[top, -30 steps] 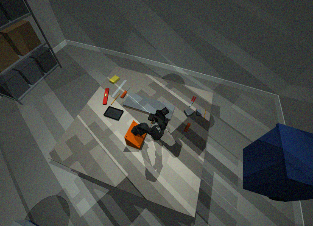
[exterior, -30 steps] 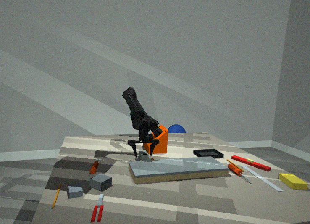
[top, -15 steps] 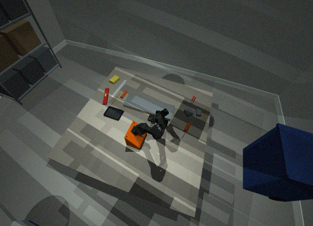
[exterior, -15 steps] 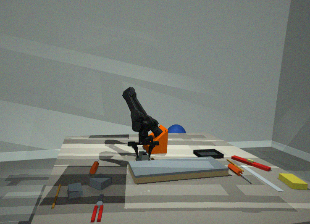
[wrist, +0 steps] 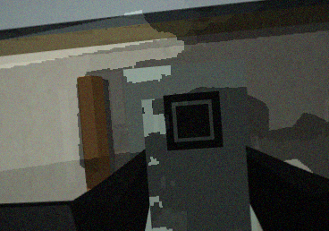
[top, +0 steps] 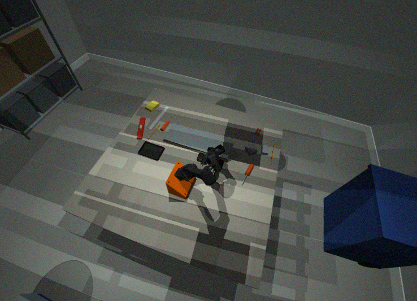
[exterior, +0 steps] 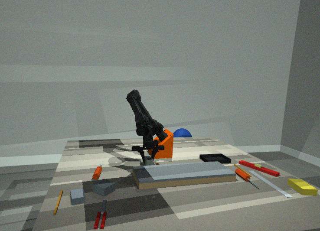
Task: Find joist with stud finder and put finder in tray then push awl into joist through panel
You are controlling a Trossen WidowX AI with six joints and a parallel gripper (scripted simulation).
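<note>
Now: the awl 6 cm to the left of my gripper tip, 3 cm behind it and 2 cm below it. The rest, counted from my gripper tip: ruler (61 cm to the left, 24 cm ahead, 2 cm below); then stud finder (2 cm above, 1 cm ahead); then black tray (46 cm to the left, 9 cm behind, 1 cm below).
</note>
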